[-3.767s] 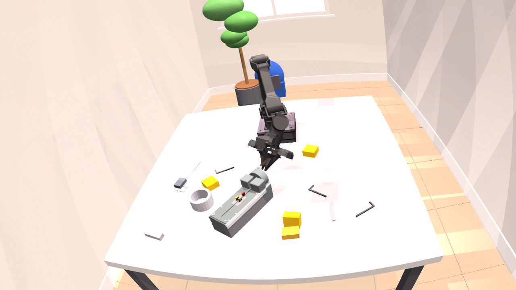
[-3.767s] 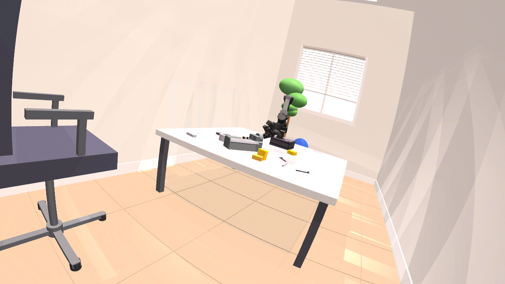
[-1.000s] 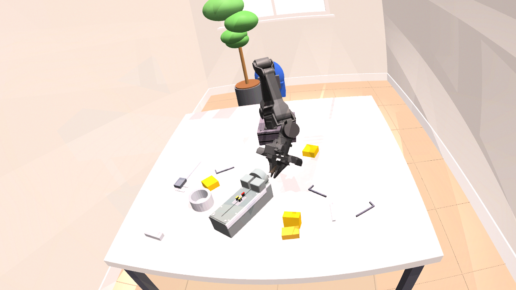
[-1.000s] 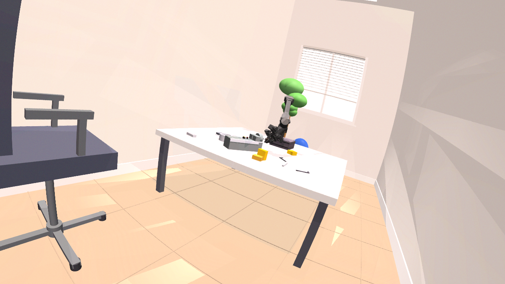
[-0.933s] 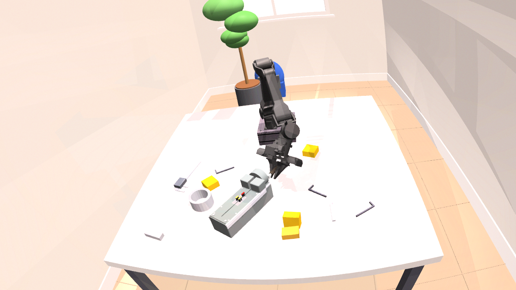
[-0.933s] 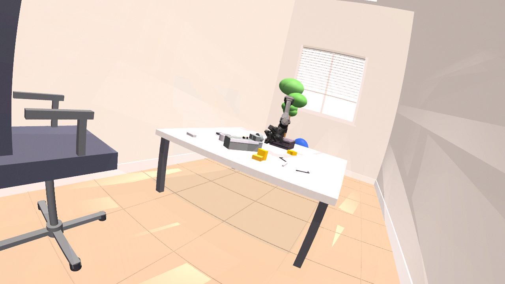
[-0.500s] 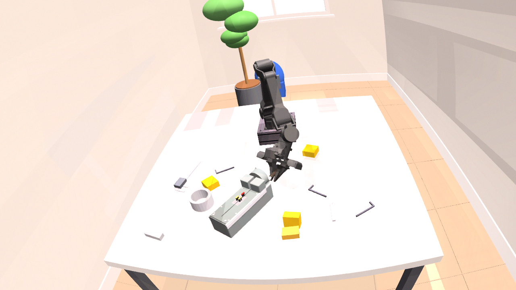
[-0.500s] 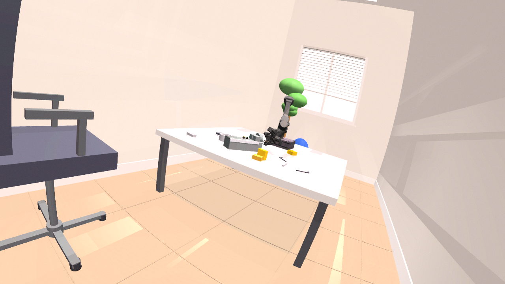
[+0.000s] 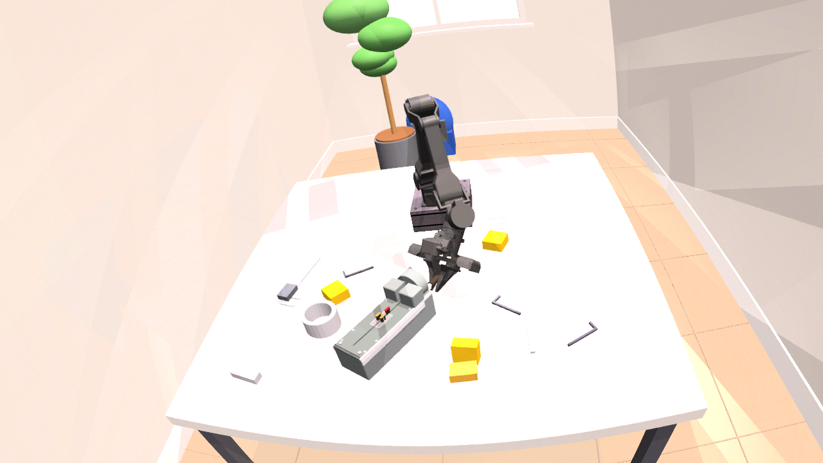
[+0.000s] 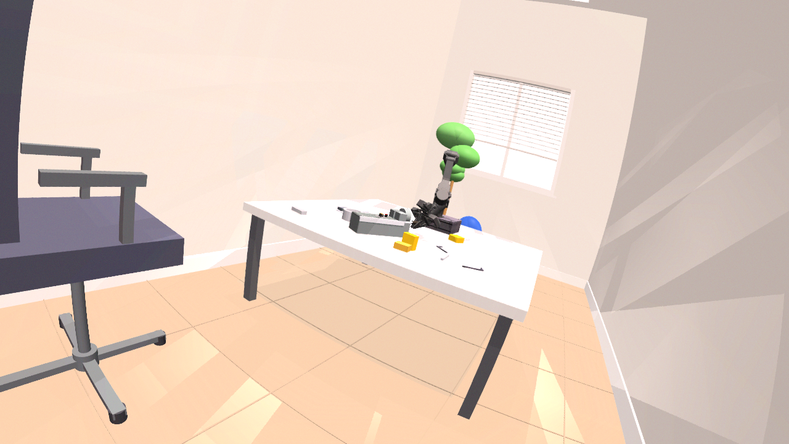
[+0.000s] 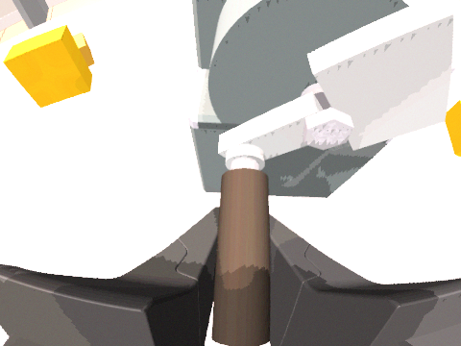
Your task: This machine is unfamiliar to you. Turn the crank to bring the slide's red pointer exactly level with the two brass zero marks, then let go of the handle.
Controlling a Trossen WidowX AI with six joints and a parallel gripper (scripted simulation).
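Now: gripper tip 11 cm short of the red pointer, 8 cm to the left of it and 4 cm below it. Round my gripper tip: brown crank handle (3 cm above, 2 cm behind, 1 cm to the left).
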